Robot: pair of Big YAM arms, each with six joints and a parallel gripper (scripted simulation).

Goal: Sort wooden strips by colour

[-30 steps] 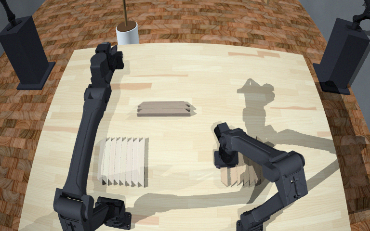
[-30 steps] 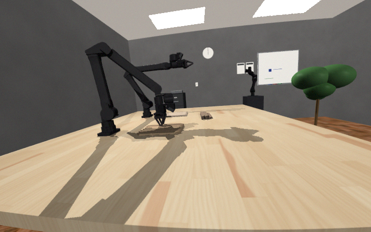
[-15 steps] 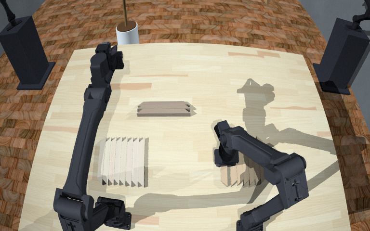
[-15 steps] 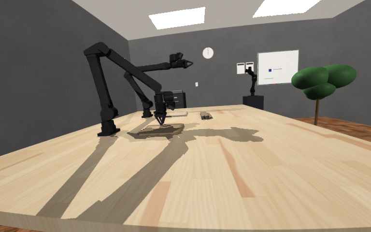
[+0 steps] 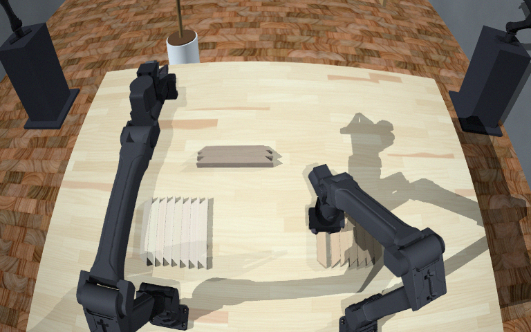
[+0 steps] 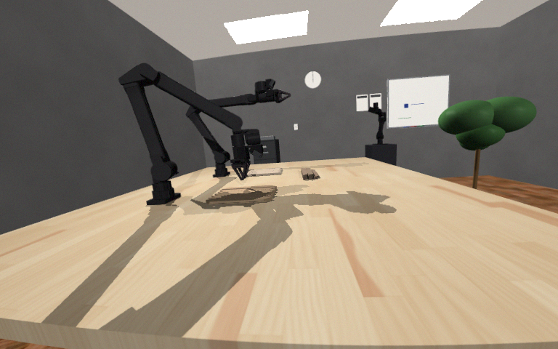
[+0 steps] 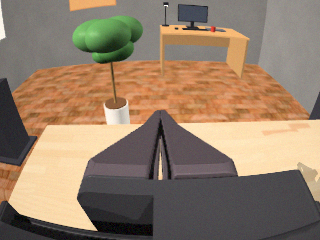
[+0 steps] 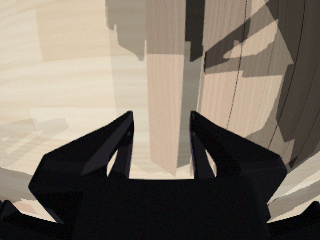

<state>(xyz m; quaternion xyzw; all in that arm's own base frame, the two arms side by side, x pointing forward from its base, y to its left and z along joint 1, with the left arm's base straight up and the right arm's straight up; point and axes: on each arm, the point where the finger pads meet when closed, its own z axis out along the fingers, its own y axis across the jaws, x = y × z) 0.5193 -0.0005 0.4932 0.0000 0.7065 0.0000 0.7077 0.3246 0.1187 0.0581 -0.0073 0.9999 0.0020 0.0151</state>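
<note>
My right gripper is now 2 cm short of the tan strip and 5 cm above it.
</note>
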